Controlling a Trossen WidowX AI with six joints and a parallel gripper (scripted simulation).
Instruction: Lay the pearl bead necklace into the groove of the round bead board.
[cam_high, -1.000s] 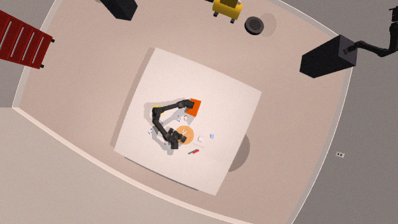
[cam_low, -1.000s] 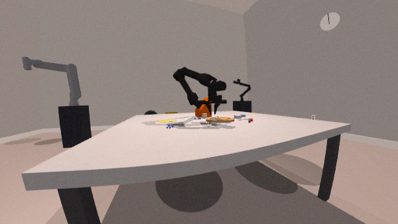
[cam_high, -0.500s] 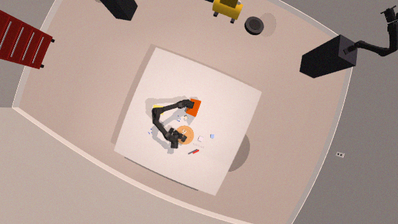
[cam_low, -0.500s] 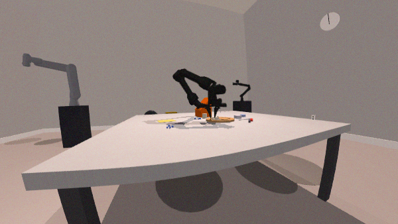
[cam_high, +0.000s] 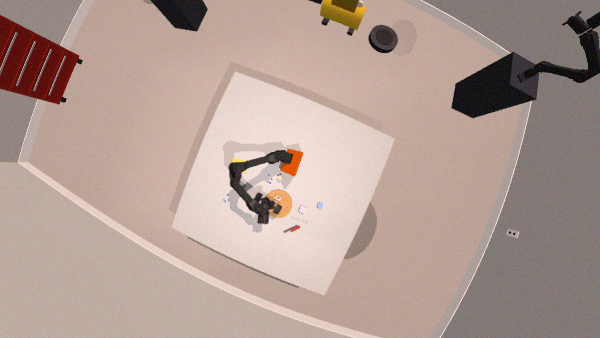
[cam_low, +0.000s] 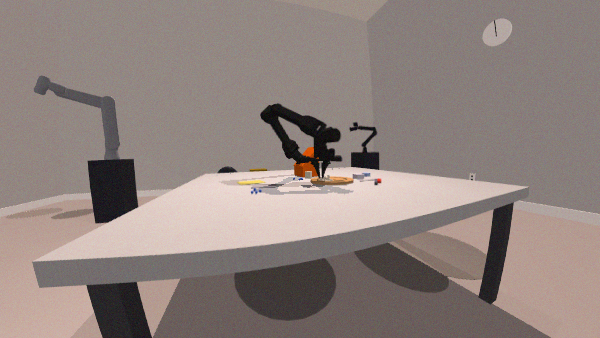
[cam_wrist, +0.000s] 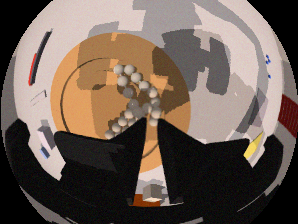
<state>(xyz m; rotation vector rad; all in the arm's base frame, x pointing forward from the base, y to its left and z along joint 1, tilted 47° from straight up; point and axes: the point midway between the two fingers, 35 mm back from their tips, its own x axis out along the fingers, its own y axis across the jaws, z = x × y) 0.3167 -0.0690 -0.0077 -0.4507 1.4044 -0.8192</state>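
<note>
My gripper tip is now 60 mm to the right of the round tan bead board and 10 mm above it. The rest, counted from my gripper tip: tool 140 mm ahead, 210 mm to the left, 10 mm below; yellow pad 170 mm behind, 290 mm to the right, 20 mm below; white square 20 mm behind, 230 mm to the left, 10 mm below.
</note>
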